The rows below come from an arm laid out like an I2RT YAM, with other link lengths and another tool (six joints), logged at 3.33 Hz.
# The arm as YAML. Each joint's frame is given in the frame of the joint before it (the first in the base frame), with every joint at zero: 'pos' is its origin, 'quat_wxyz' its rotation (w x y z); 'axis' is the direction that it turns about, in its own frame. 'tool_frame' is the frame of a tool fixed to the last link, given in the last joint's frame.
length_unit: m
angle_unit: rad
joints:
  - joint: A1
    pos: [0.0, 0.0, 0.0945]
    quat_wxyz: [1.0, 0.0, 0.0, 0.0]
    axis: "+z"
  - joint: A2
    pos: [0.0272, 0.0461, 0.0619]
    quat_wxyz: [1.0, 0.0, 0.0, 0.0]
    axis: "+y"
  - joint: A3
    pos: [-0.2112, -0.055, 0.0]
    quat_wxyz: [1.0, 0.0, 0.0, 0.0]
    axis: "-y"
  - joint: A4
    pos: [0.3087, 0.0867, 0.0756]
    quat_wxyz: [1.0, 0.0, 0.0, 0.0]
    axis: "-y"
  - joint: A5
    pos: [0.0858, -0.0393, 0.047]
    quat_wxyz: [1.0, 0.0, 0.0, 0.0]
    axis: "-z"
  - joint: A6
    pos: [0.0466, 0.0, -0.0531]
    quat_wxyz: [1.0, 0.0, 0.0, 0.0]
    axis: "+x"
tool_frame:
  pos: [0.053, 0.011, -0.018]
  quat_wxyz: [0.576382, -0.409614, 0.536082, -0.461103]
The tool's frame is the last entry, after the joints.
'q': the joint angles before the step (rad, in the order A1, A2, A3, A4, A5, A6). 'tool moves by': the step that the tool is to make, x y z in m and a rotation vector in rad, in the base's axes. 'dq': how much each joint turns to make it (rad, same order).
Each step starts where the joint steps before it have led.
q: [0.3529 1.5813 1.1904 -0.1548 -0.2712 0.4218]
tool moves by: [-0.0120 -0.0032 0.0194 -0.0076 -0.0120 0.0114]
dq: [0.0024 -0.0703 -0.0091 -0.0566 -0.0018 -0.0148]
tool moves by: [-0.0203 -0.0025 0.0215 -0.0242 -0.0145 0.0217]
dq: [0.0125 -0.0946 -0.0169 -0.0806 0.0064 -0.0296]
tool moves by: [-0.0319 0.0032 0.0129 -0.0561 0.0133 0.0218]
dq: [0.0441 -0.1015 -0.0248 -0.1172 0.0439 -0.0285]
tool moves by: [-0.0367 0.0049 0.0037 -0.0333 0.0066 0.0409]
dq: [0.0547 -0.1178 -0.0691 -0.0719 0.0267 -0.0152]
